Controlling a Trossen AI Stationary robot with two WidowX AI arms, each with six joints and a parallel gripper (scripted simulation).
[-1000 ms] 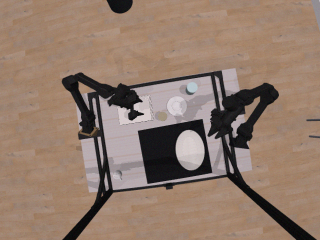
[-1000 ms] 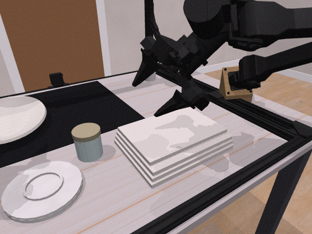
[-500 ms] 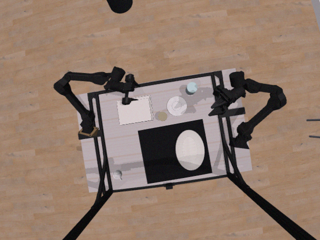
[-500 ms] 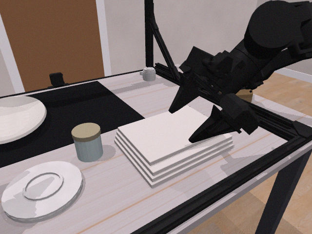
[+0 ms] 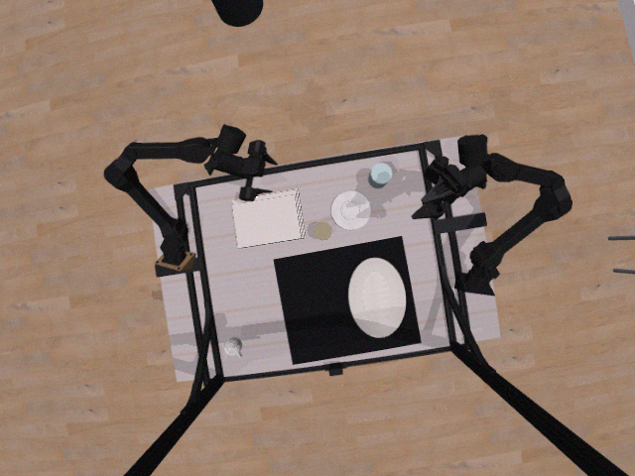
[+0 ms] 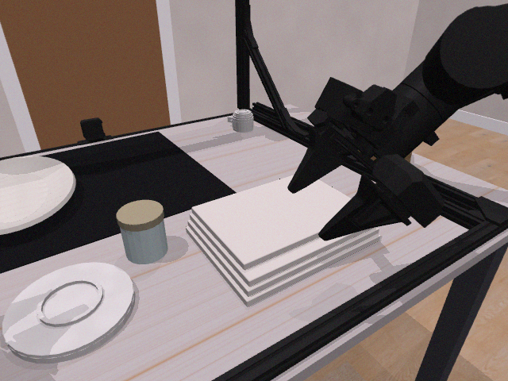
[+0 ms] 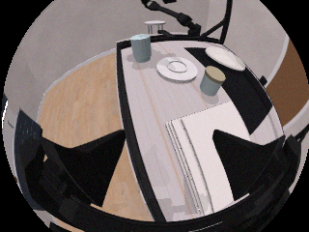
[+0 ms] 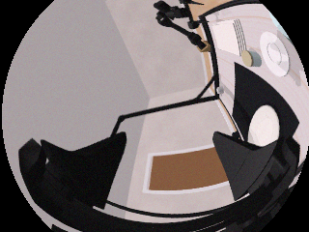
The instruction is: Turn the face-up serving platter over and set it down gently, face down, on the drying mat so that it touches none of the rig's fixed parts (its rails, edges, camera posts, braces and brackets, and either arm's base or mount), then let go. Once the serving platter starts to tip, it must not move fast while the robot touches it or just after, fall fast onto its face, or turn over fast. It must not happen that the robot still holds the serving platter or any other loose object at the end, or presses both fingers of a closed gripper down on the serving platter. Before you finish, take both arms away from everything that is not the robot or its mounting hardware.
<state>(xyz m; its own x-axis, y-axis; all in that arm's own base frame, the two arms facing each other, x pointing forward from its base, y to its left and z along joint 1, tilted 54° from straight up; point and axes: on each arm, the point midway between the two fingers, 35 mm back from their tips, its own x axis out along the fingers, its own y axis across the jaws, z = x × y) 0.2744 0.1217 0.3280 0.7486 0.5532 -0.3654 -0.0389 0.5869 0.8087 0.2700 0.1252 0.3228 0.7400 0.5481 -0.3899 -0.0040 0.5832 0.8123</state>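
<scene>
Now: the white oval serving platter 29 cm behind my right hand, 6 cm to the left of it and 34 cm below it. The rest, counted from my right hand: tan-lidded jar: 8 cm behind, 26 cm to the left, 32 cm below; round white plate: 1 cm ahead, 17 cm to the left, 34 cm below; black drying mat: 32 cm behind, 16 cm to the left, 36 cm below.
My left hand is 380 mm past the white oval serving platter, 400 mm to the left of it and 140 mm above it. Round my left hand: white board: 130 mm behind, 10 mm to the left, 130 mm below; tan-lidded jar: 160 mm behind, 190 mm to the right, 120 mm below; round white plate: 80 mm behind, 280 mm to the right, 140 mm below.
</scene>
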